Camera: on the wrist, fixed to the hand. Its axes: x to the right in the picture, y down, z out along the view.
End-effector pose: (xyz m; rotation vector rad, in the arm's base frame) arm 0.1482 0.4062 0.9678 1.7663 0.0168 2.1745
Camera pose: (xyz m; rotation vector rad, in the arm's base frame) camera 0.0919 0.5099 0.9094 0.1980 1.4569 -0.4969
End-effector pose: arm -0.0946 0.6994 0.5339 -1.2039 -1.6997 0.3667
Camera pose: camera -0.0732 0.6153 0.6329 2.1687 -1.5648 -1.1177
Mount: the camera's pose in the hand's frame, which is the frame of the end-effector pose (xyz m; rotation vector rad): -0.0182 -0.0964 -0.0878 0.2373 -0.3145 -3.0994
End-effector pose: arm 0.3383 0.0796 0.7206 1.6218 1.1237 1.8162
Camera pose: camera 0.2401 0.0960 0.6344 -0.7171 1.3953 -0.7051
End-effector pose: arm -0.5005 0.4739 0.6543 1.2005 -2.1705 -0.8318
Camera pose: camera -0.3784 0.4264 0.6415 -1.9767 -0.9620 0.6126
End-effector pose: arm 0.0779 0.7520 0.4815 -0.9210 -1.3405 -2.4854
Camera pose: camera 0.0134 0.7351 0.3680 -0.7714 0.8058 0.0565
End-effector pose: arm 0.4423 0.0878 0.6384 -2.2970 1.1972 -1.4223
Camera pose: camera 0.4182 0.1854 0.7234 1.1465 2.0731 0.1260
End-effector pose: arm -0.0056 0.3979 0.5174 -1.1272 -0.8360 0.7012
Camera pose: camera 0.0662 0.3131 0.5880 1.1948 -1.4561 -1.6289
